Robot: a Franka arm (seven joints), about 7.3 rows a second.
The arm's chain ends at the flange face. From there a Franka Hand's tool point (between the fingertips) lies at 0.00 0.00 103.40 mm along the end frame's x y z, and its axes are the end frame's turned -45 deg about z.
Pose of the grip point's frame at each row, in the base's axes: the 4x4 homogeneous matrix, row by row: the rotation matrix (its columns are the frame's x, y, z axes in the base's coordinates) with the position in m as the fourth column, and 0 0 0 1 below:
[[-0.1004 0.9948 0.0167 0.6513], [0.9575 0.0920 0.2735 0.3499], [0.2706 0.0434 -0.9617 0.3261], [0 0 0 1]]
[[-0.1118 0.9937 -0.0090 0.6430], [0.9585 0.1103 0.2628 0.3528], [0.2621 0.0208 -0.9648 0.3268], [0 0 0 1]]
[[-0.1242 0.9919 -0.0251 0.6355], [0.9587 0.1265 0.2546 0.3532], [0.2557 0.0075 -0.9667 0.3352], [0 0 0 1]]
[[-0.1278 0.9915 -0.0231 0.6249], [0.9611 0.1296 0.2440 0.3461], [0.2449 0.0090 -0.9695 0.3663], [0 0 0 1]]
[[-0.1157 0.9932 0.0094 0.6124], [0.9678 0.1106 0.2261 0.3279], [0.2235 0.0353 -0.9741 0.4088], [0 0 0 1]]
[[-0.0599 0.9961 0.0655 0.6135], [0.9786 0.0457 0.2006 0.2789], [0.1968 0.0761 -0.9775 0.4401], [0 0 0 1]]
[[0.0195 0.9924 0.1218 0.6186], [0.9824 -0.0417 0.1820 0.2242], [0.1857 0.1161 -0.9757 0.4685], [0 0 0 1]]
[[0.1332 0.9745 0.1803 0.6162], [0.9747 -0.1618 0.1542 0.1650], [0.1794 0.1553 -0.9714 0.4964], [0 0 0 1]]
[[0.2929 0.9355 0.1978 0.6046], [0.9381 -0.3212 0.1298 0.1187], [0.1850 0.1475 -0.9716 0.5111], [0 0 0 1]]
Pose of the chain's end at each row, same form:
[[0.6324 0.7744 0.0167 0.6496], [0.7421 -0.6120 0.2735 0.3216], [0.2220 -0.1607 -0.9617 0.4255], [0 0 0 1]]
[[0.6236 0.7817 -0.0090 0.6439], [0.7558 -0.5998 0.2628 0.3256], [0.2000 -0.1706 -0.9648 0.4266], [0 0 0 1]]
[[0.6136 0.7892 -0.0251 0.6381], [0.7674 -0.5885 0.2546 0.3269], [0.1861 -0.1755 -0.9667 0.4352], [0 0 0 1]]
[[0.6107 0.7915 -0.0231 0.6273], [0.7712 -0.5880 0.2440 0.3209], [0.1795 -0.1668 -0.9695 0.4665], [0 0 0 1]]
[[0.6205 0.7841 0.0094 0.6114], [0.7625 -0.6061 0.2261 0.3045], [0.1830 -0.1331 -0.9741 0.5095], [0 0 0 1]]
[[0.6620 0.7467 0.0655 0.6067], [0.7243 -0.6597 0.2006 0.2582], [0.1930 -0.0853 -0.9775 0.5412], [0 0 0 1]]
[[0.7155 0.6879 0.1218 0.6060], [0.6652 -0.7241 0.1820 0.2054], [0.2134 -0.0492 -0.9757 0.5694], [0 0 0 1]]
[[0.7833 0.5949 0.1803 0.5976], [0.5748 -0.8036 0.1542 0.1491], [0.2367 -0.0170 -0.9714 0.5968], [0 0 0 1]]
[[0.8686 0.4544 0.1978 0.5841], [0.4362 -0.8905 0.1298 0.1053], [0.2351 -0.0265 -0.9716 0.6116], [0 0 0 1]]

